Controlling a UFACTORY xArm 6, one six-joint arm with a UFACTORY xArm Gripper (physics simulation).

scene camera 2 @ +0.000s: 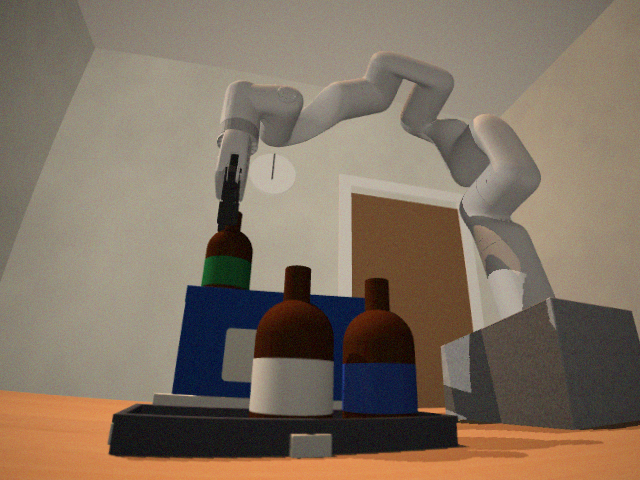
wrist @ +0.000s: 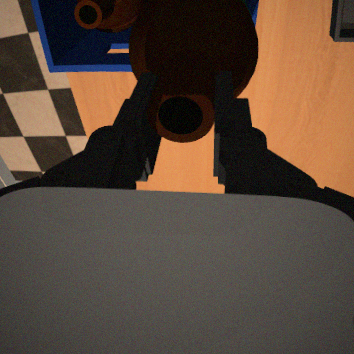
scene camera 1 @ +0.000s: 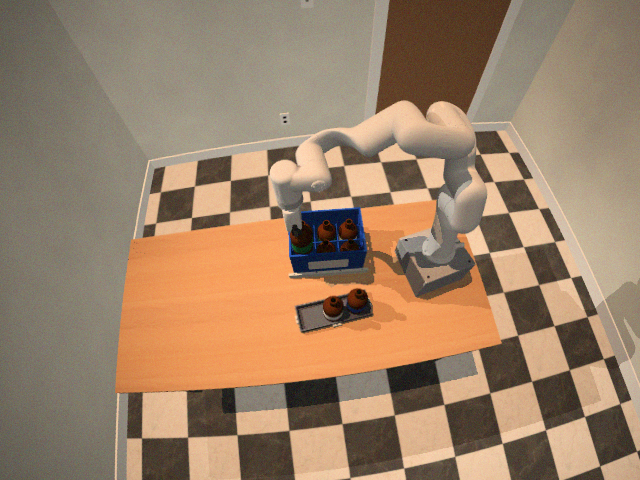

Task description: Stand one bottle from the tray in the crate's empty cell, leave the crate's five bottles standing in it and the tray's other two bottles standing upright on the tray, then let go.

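Pixels of known places: gripper, between the fingertips: (scene camera 2: 226,229) (wrist: 187,98) (scene camera 1: 296,229); arm's base, origin of its link: (scene camera 2: 535,330) (scene camera 1: 438,250).
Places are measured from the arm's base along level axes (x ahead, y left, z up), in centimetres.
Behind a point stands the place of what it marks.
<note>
My gripper (scene camera 1: 296,230) @(x 50.9, y -8.2, z 14.9 cm) (scene camera 2: 232,223) @(x 50.9, y -8.2, z 14.9 cm) (wrist: 187,98) @(x 50.9, y -8.2, z 14.9 cm) is shut on the neck of the green-labelled brown bottle (scene camera 1: 301,246) @(x 50.2, y -4.5, z 10.0 cm) (scene camera 2: 226,271) @(x 49.9, y -4.5, z 6.6 cm) (wrist: 195,40) @(x 48.3, y -7.8, z 14.3 cm). The bottle hangs about upright over the left end of the blue crate (scene camera 1: 299,264) @(x 52.1, y -4.0, z -3.3 cm) (scene camera 2: 206,320) @(x 51.8, y -4.0, z -0.8 cm) (wrist: 90,68) @(x 53.8, y -18.2, z 3.9 cm), its base about level with the front wall's top edge. Brown bottles (scene camera 1: 326,232) @(x 40.4, y -14.7, z -1.2 cm) (scene camera 1: 348,229) @(x 31.9, y -14.5, z -0.8 cm) (scene camera 1: 325,248) @(x 41.9, y -7.2, z 0.6 cm) (scene camera 1: 351,245) @(x 32.5, y -6.0, z 2.4 cm) stand in the middle and right cells. Another bottle (wrist: 115,17) @(x 50.5, y -16.7, z -1.0 cm) shows in the crate in the wrist view. The cell under the held bottle is mostly hidden. White-labelled (scene camera 1: 333,308) @(x 42.4, y 15.0, z -1.3 cm) (scene camera 2: 292,382) @(x 42.8, y 16.8, z -8.4 cm) and blue-labelled (scene camera 1: 357,299) @(x 33.7, y 13.2, z -1.1 cm) (scene camera 2: 379,384) @(x 34.6, y 15.1, z -8.4 cm) bottles stand upright on the tray (scene camera 1: 310,316) @(x 50.8, y 13.5, z -13.1 cm) (scene camera 2: 206,436) @(x 49.0, y 18.6, z -12.3 cm) (wrist: 345,20) @(x 53.7, y 11.0, z -13.1 cm).
The wooden table (scene camera 1: 206,310) @(x 91.6, y 5.9, z -13.6 cm) carries the crate, the tray in front of it and the grey robot base (scene camera 1: 439,273) @(x 3.2, y 9.7, z 1.8 cm) (scene camera 2: 594,361) @(x 2.2, y 11.3, z -5.8 cm) at the right. A pale strip (scene camera 1: 302,274) @(x 51.7, y -2.9, z -10.7 cm) (scene camera 2: 180,398) @(x 53.7, y -3.0, z -11.0 cm) lies along the crate's front foot. Blue dividers separate the crate's cells.
</note>
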